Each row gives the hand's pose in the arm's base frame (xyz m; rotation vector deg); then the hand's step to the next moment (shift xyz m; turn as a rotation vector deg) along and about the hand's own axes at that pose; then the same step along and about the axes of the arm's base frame.
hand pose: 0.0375 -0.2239 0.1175 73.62 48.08 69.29
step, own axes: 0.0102 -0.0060 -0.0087 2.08 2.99 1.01
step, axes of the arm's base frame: -0.0050 0.0127 -0.0055 0.87 1.39 3.40
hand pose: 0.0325 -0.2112 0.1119 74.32 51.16 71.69
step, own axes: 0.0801 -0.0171 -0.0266 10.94 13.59 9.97
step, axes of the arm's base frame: -0.0099 0.0853 -0.0064 9.44 6.76 16.40
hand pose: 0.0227 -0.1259 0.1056 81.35 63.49 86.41
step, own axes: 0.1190 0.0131 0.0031 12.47 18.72 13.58
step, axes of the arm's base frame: -0.0061 0.1082 0.0510 13.06 6.85 21.75
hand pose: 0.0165 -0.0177 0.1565 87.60 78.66 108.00
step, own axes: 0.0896 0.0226 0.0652 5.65 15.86 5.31
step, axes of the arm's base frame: 0.0326 0.0869 0.0646 7.30 -0.73 16.06
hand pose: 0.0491 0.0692 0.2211 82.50 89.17 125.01
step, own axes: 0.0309 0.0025 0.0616 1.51 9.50 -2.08
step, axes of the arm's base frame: 0.0289 0.0581 0.0232 1.57 -5.08 8.28
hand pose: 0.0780 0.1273 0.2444 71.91 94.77 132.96
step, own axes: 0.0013 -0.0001 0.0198 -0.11 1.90 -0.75
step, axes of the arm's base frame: 0.0113 0.0161 0.0029 0.39 -1.46 1.38
